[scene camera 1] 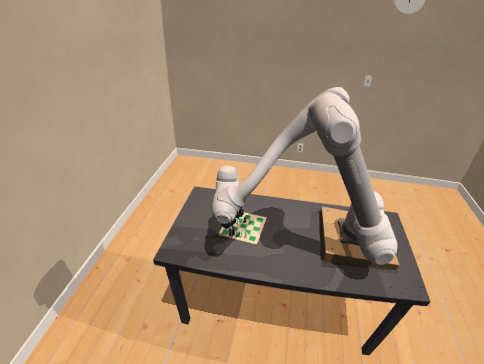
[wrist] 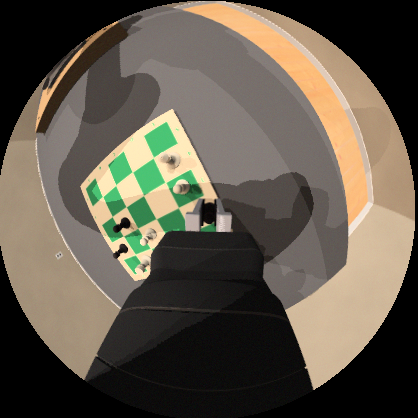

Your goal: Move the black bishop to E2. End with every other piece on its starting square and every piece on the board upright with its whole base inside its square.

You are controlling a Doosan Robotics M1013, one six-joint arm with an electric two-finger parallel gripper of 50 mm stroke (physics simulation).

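Frame: origin at the arm's base, x ahead, y left, z up, level; millimetres.
Where they show: gripper, between the fingertips: (scene camera 1: 232, 234) (wrist: 209, 206); arm's base, origin of its link: (scene camera 1: 354, 234).
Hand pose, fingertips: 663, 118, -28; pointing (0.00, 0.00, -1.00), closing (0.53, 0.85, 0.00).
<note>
Things, the pixels of their top centre, and the offset from my fingertips, as dx, dy, dz. Level surfaces: height alone.
- black piece, centre of its top: (wrist: 208, 221) +6, -3, +34
- cream chessboard, centre of its top: (wrist: 140, 212) (scene camera 1: 243, 225) -43, -92, -9
- dark table, height of its surface: dz -15
My gripper (scene camera 1: 231, 230) (wrist: 209, 206) is shut on a black piece (wrist: 209, 210), taken as the black bishop. It shows as a dark rounded shape between the light finger pads; its base is hidden, and I cannot tell whether it touches the board. The fingers are over the edge of the green and cream chessboard (scene camera 1: 262, 226) (wrist: 132, 175) in the wrist view. Two other black pieces, one (wrist: 121, 225) on a green square and another (wrist: 120, 251), stand near the opposite edge. The gripper body hides the board's near corner.
White pieces stand on the board: one (wrist: 171, 160) and another (wrist: 181, 187) near the gripper's side edge, one (wrist: 149, 236) near the black pieces, and one (wrist: 142, 266) by the gripper body. The board lies on a dark table (scene camera 1: 290, 265) (wrist: 235, 125). The arm's wooden base (scene camera 1: 331, 245) is at the right.
</note>
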